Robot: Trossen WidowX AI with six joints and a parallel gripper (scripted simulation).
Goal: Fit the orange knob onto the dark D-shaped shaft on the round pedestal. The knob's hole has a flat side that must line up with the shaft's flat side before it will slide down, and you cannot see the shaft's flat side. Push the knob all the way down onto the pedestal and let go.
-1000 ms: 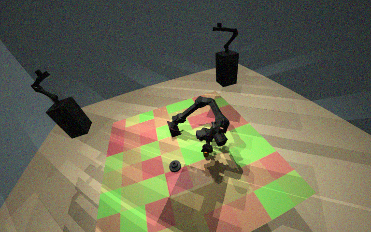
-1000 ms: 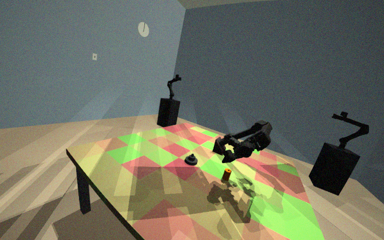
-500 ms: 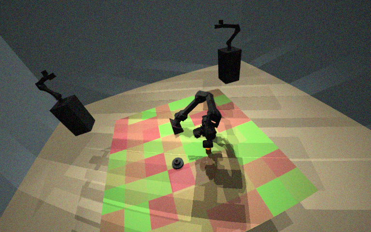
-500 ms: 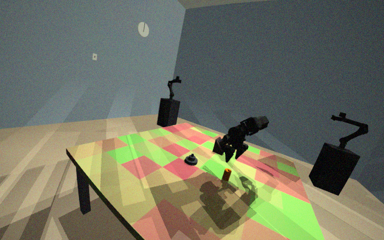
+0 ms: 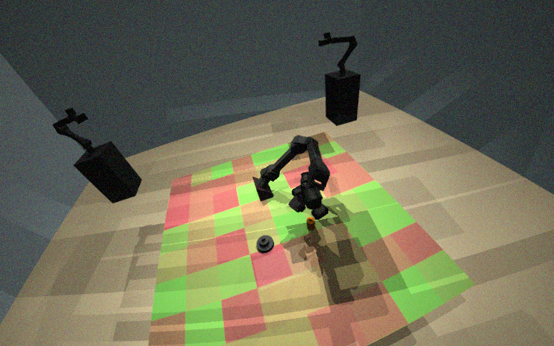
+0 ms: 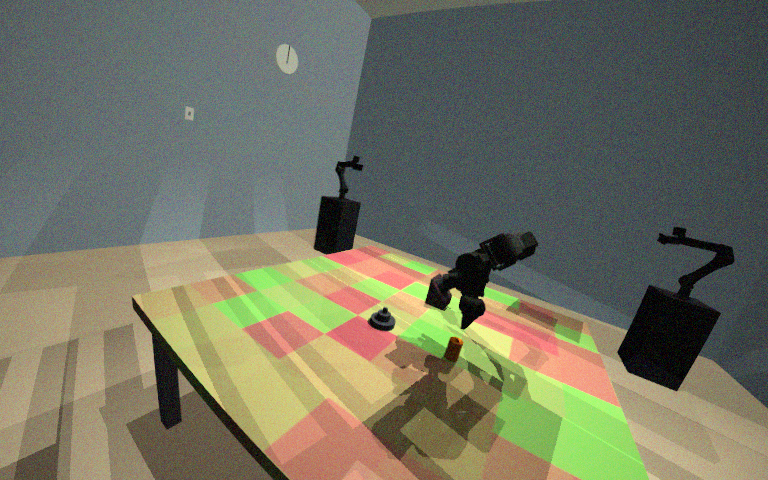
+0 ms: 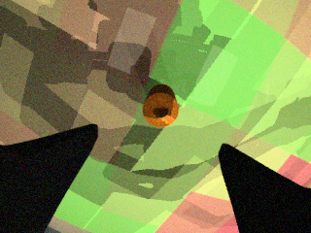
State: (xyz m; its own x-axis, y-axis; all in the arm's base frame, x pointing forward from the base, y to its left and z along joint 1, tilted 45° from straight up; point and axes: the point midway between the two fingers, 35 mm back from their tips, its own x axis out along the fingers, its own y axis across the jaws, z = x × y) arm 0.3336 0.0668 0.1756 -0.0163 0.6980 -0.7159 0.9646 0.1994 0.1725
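Now: gripper tip 90 mm above the orange knob. From my gripper tip the other things lie so: round dark pedestal: 240 mm to the right, 90 mm below, 10 mm ahead.
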